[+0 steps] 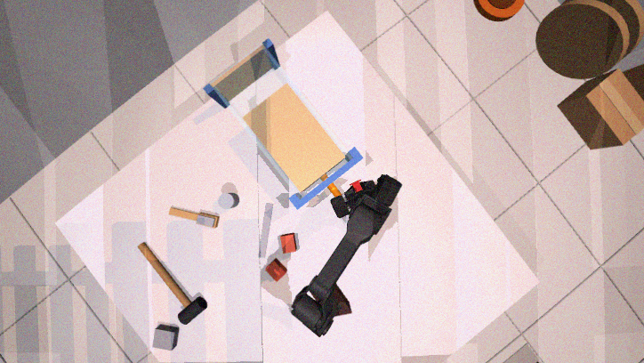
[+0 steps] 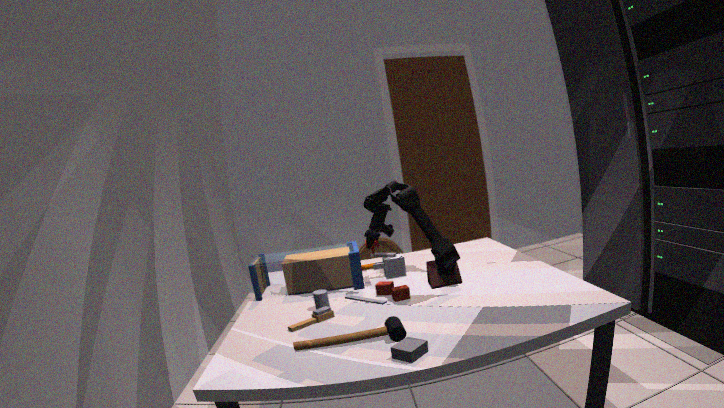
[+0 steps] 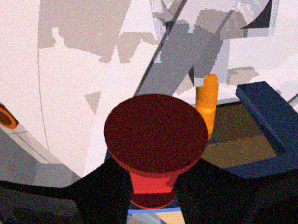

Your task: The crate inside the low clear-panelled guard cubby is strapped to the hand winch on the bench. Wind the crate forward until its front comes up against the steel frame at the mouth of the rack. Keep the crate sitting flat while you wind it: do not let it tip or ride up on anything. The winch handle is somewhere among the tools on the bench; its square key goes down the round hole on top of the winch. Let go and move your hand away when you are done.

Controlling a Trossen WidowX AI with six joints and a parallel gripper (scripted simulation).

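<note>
My gripper tip is 40 mm past the grey crank bar, 30 mm to the right of it and 30 mm above it. Also, from my gripper tip: grey winch: 110 mm behind, 60 mm to the left, 100 mm below; red knob: 20 mm behind, 10 mm to the left; blue steel frame: 70 mm ahead, 60 mm to the left, 30 mm below.
</note>
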